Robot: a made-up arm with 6 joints.
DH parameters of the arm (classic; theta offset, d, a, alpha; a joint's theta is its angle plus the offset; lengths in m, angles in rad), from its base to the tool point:
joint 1: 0 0.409 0 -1.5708
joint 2: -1.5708 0 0.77 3.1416
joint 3: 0 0 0 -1.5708
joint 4: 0 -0.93 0 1.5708
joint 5: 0 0.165 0 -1.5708
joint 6: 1.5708 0 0 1.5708
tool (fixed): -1.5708 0 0 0
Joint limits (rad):
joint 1: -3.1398..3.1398
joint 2: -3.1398..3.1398
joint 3: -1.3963..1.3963
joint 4: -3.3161..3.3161
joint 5: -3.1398..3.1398
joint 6: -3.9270..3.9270
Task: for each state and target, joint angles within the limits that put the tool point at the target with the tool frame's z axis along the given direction. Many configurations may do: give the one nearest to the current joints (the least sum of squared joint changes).
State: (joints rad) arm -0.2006 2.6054 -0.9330 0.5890 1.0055 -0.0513
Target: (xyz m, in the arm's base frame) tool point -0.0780 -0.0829 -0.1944 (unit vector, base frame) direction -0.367 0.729 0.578
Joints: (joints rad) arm 0.5622 1.8339 -1.0395 1.3968 0.3125 0.7330
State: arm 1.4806 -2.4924 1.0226 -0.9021 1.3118 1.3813
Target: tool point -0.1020 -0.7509 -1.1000 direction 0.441 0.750 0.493
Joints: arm 1.3812 -2.8683 1.3934 -1.3177 1.0942 0.4482
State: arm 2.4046 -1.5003 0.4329 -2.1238 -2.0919 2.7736
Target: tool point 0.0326 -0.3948 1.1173 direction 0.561 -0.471 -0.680
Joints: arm 1.8240 -1.7818 -0.4454 -1.9911 -1.8343 2.5481
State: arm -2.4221 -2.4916 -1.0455 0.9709 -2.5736 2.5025
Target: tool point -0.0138 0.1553 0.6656 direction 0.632 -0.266 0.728
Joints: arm -3.1027 -2.0978 -1.3933 0.3370 -3.1398 3.1840
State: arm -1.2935 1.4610 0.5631 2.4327 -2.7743 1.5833
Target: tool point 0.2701 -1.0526 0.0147 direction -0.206 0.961 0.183
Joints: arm -1.4136 0.9742 -0.2416 2.2369 -2.3311 2.3572
